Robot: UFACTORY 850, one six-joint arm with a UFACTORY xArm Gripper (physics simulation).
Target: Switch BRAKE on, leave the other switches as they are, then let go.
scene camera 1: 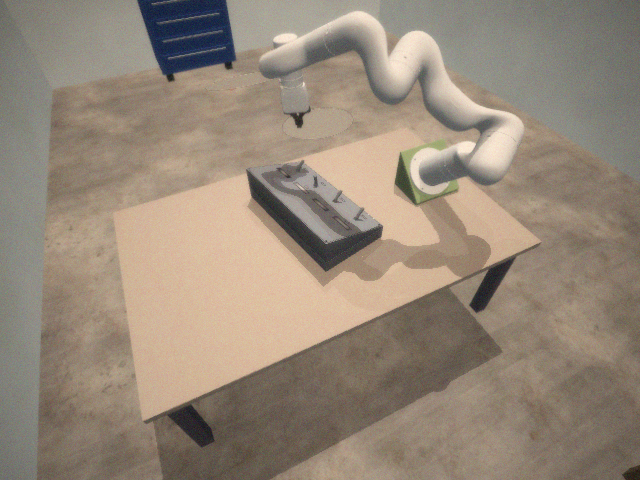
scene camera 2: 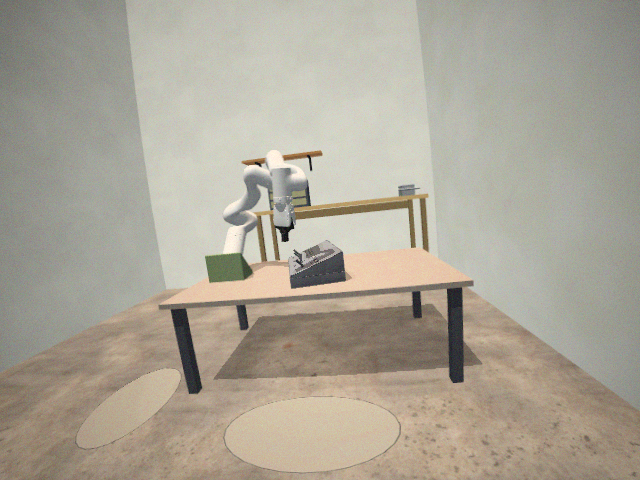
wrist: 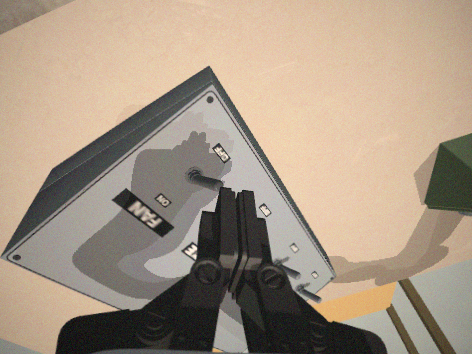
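A dark box [scene camera 1: 289, 227] [scene camera 2: 320, 273] [wrist: 50, 250] with a sloped grey panel carries a row of several lever switches. The FAN lever [scene camera 1: 299, 165] [wrist: 207, 181] is at one end. The BRAKE lever [scene camera 1: 315, 180] is beside it; it leans toward the name-label side, where ON is marked, unlike the other levers, which lean toward the OFF side. In the wrist view my fingers hide it, and part of the BRAKE label [wrist: 190, 251] shows. My gripper [scene camera 1: 298, 125] [scene camera 2: 284, 240] [wrist: 230, 208] is shut and empty, raised above the box and apart from the levers.
The box stands on a wooden table [scene camera 1: 206, 310] [scene camera 2: 392, 266] [wrist: 350, 75]. A green wedge [scene camera 1: 405, 170] [scene camera 2: 224, 267] [wrist: 452, 180] bears the arm's base. A blue drawer cabinet [scene camera 1: 193, 41] and a workbench [scene camera 2: 356, 207] with a pot [scene camera 2: 406, 190] stand away from the table.
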